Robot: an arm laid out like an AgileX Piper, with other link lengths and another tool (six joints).
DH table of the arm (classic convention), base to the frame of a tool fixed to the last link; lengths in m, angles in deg. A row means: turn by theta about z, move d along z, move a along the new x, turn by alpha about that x. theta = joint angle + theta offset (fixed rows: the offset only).
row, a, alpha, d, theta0
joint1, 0, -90, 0.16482, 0
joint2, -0.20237, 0, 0, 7.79
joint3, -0.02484, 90, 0, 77.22
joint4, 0, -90, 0.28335, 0
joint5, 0, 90, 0, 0
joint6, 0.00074, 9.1, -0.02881, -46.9
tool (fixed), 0, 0, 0.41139, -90
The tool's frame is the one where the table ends.
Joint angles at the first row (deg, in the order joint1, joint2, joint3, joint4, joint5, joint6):
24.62 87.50 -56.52 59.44 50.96 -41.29
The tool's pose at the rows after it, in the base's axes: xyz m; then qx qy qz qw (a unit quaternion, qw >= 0):
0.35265, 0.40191, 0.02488, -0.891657, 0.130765, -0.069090, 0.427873
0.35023, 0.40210, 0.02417, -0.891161, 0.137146, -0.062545, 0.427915
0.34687, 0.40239, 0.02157, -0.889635, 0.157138, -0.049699, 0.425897
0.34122, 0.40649, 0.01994, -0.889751, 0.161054, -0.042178, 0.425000
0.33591, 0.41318, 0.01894, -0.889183, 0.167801, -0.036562, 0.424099
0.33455, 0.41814, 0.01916, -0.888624, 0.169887, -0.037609, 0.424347
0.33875, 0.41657, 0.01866, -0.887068, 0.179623, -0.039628, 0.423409
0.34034, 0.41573, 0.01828, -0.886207, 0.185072, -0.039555, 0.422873
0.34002, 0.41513, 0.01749, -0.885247, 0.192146, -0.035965, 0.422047
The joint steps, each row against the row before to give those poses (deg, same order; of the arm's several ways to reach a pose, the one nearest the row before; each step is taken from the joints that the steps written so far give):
0.00 0.00 0.00 1.21 0.00 0.00
0.00 0.00 0.01 0.06 0.35 0.94
0.37 0.00 -0.01 0.00 0.00 2.95
0.86 0.09 0.00 0.05 -0.14 1.23
1.58 0.00 0.00 0.11 -1.01 1.89
1.18 0.00 0.00 0.16 -1.15 0.79
0.05 0.00 0.00 0.00 -0.75 0.95
0.00 0.00 0.01 0.00 -0.28 0.57
0.00 0.00 -0.01 0.00 0.01 0.92

